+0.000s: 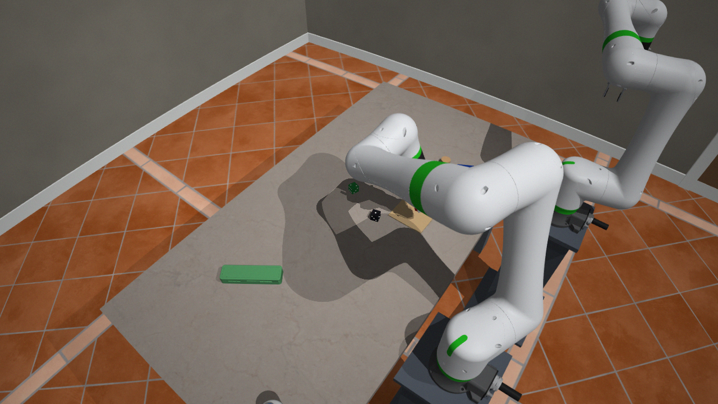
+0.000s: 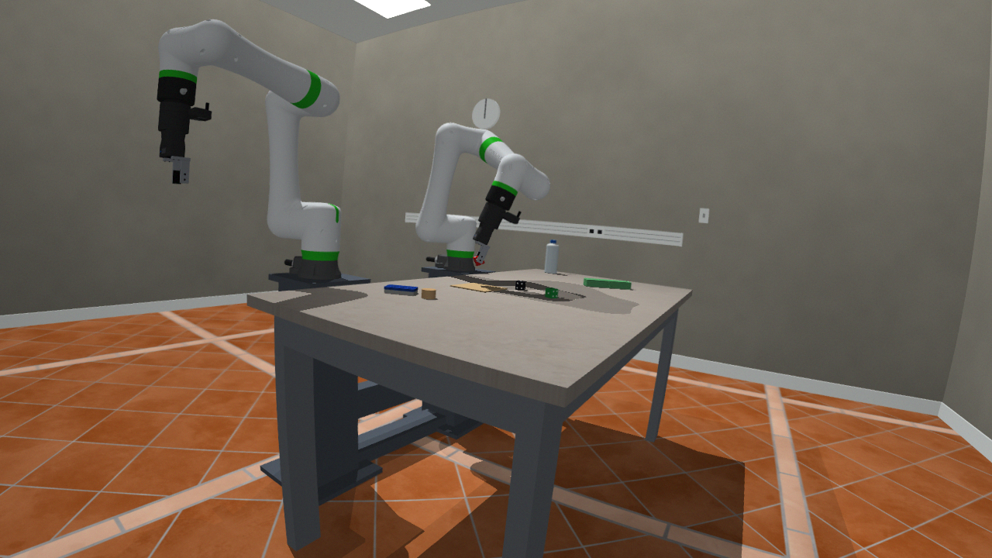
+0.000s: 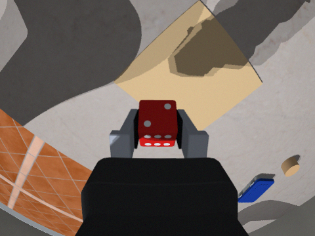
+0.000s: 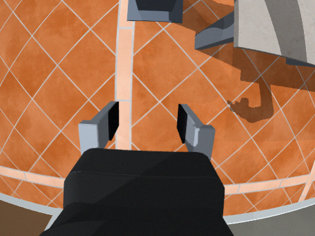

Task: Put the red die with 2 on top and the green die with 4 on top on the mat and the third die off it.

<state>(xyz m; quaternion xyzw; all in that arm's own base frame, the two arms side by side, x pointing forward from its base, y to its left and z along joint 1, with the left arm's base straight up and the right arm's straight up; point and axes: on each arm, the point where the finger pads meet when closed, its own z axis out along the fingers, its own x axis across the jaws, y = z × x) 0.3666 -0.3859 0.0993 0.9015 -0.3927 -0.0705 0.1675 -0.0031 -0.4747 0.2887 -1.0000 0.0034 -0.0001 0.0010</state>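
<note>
My left hand is 10 mm above the red die. Round my left hand: tan mat (100 mm below, 30 mm to the right, 30 mm ahead); then green die (280 mm ahead, 80 mm below, 30 mm to the left); then black die (130 mm ahead, 80 mm to the left, 80 mm below).
</note>
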